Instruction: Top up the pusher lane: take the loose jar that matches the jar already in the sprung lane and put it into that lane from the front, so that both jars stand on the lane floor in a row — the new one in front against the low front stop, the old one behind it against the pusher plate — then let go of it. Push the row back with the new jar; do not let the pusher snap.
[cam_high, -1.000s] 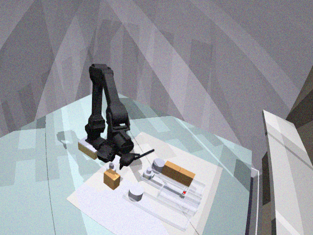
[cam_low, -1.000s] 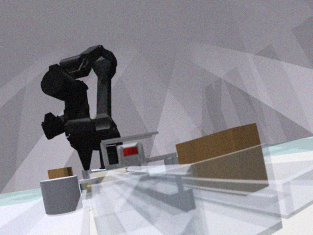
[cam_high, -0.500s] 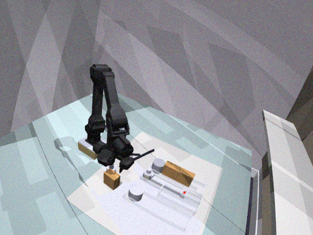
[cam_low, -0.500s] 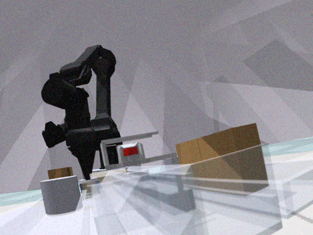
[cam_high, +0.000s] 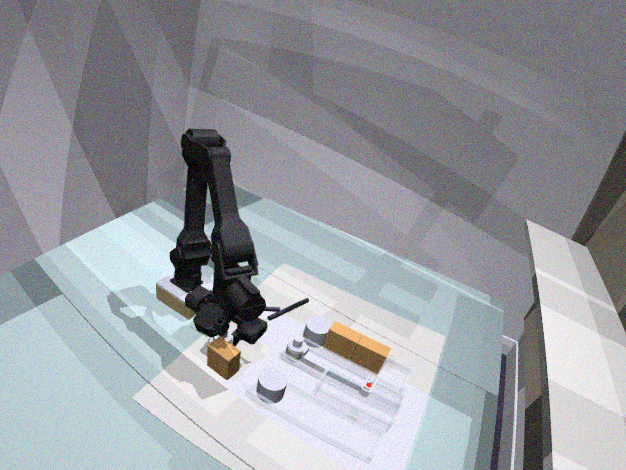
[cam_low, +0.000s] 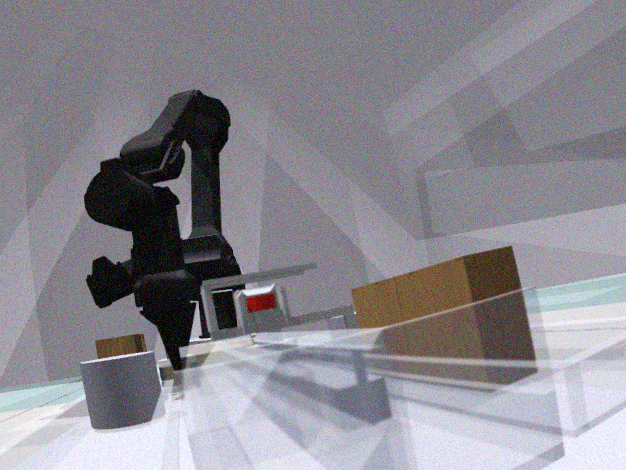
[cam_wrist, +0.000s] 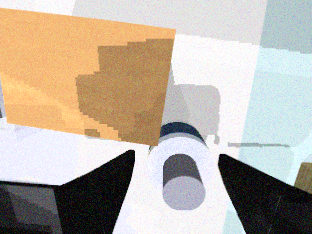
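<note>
Right now my gripper tip is 4 cm short of the small brown box, 5 cm to the left of it and 1 cm below it. The rest, counted from my gripper tip: red mark: 34 cm ahead, 4 cm to the left, 5 cm above; then clear lane: 30 cm ahead, 6 cm to the left.
</note>
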